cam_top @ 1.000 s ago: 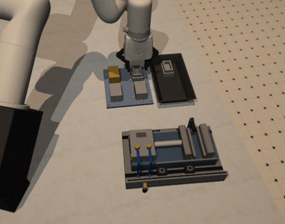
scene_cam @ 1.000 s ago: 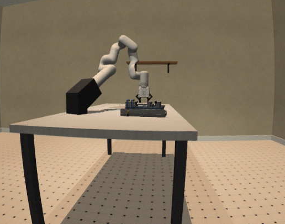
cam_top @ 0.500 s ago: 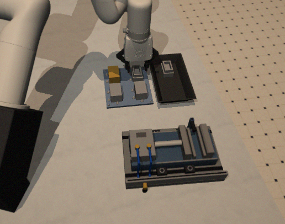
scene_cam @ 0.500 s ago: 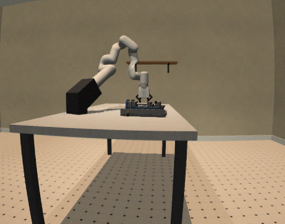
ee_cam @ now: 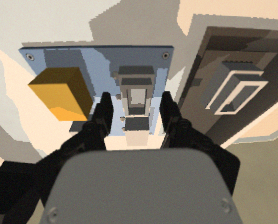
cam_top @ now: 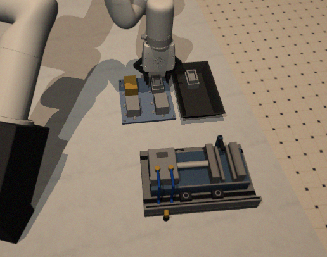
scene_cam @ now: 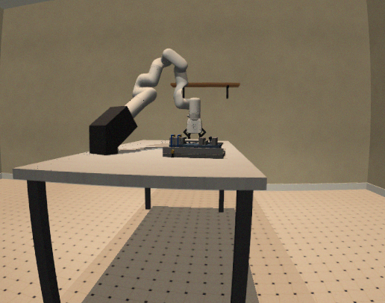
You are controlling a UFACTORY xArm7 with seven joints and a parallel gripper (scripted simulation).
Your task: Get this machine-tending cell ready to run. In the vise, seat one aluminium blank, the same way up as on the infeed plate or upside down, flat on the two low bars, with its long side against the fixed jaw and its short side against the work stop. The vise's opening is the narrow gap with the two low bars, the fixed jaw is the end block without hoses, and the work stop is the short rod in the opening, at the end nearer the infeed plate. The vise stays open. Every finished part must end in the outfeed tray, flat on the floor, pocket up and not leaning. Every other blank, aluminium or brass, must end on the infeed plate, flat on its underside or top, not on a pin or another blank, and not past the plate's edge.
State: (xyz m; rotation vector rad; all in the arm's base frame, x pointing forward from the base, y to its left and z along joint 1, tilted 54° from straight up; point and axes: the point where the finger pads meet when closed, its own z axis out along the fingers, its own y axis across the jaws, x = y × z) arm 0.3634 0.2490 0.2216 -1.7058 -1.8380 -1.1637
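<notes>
The brass blank is 9 cm behind my hand, 3 cm below it and 2 cm to the right of it. Round my hand: hosed end block: 35 cm to the right, 4 cm ahead, 2 cm above.
</notes>
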